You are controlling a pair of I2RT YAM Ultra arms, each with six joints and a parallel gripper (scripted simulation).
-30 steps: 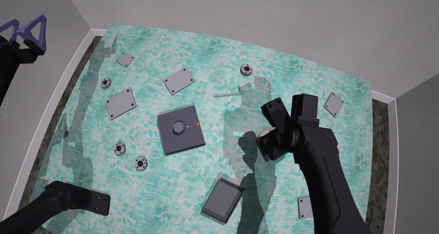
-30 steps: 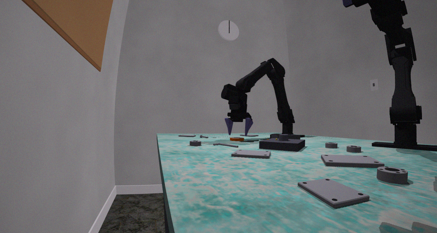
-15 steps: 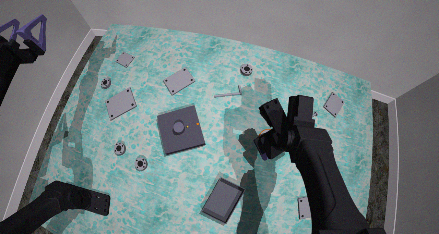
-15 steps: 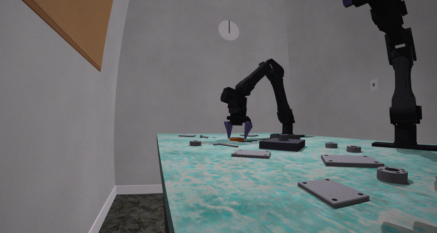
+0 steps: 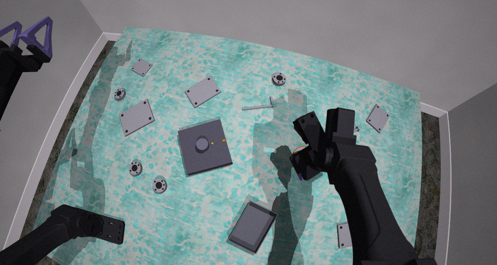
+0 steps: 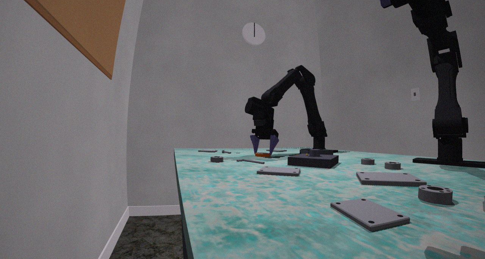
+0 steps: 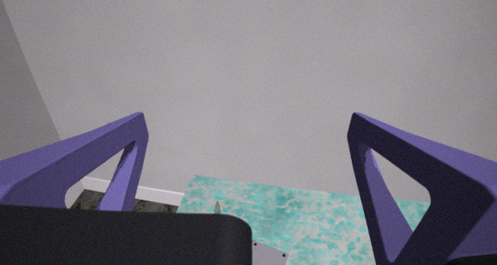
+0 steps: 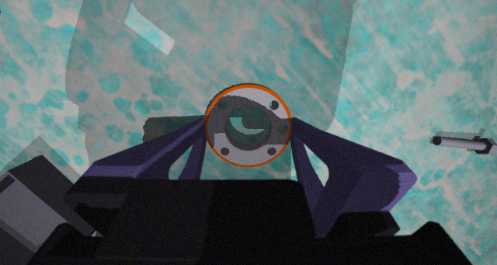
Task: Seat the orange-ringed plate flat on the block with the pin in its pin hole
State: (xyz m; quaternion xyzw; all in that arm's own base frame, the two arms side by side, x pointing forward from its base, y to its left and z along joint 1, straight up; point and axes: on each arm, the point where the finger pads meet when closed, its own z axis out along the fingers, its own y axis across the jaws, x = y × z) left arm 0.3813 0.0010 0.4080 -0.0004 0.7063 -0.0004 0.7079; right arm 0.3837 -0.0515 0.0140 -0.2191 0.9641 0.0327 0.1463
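My right hand is 3 cm past the dark block, 24 cm to the right of it and 1 cm below it. Also, from my right hand: l-shaped key: 13 cm ahead, 14 cm to the left, 1 cm below; then plate: 1 cm below; then dark tray: 21 cm behind, 8 cm to the left, 1 cm below.
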